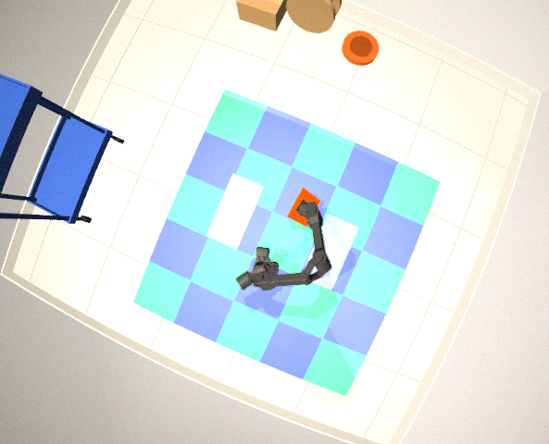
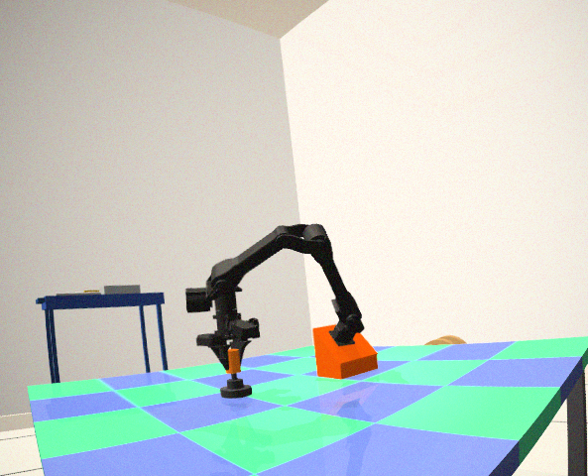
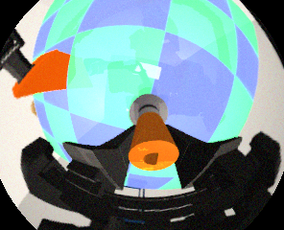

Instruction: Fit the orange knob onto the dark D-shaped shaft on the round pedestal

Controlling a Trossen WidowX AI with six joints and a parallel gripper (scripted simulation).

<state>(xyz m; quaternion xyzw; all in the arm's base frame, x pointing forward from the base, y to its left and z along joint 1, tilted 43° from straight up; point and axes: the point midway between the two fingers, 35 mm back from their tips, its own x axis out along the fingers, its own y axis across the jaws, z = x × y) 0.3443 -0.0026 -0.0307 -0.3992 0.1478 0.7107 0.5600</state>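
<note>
Now: the orange knob 2 cm above my gripper tip. From my gripper tip the other things lie so: dark round pedestal 4 cm below.
</note>
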